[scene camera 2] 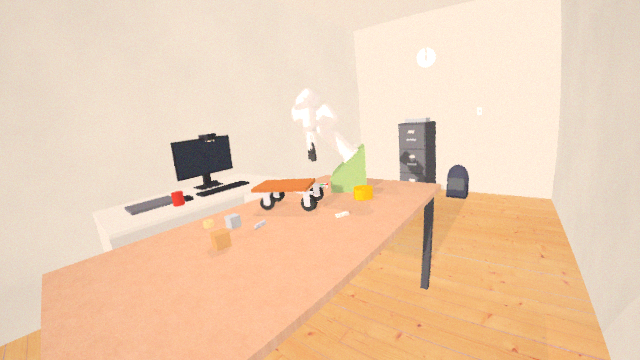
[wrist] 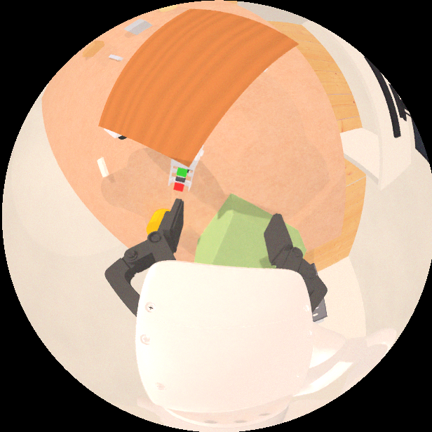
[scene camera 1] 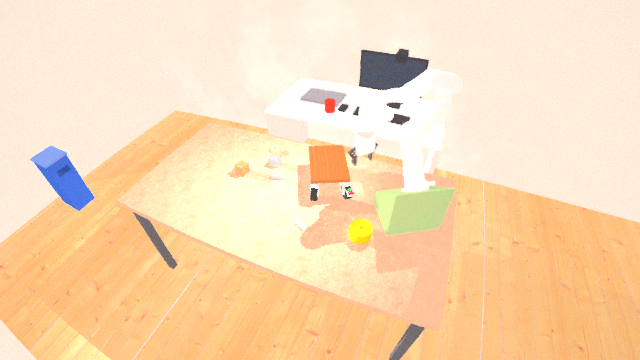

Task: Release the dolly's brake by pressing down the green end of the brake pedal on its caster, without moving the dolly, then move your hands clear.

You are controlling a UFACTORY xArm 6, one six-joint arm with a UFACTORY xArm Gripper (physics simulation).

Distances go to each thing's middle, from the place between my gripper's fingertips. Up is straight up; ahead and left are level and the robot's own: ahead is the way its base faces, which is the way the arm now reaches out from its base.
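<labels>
Looking at the dolly [scene camera 1: 328, 164], I find it 160 mm below my hand, 170 mm ahead of it and 40 mm to the right of it.
</labels>
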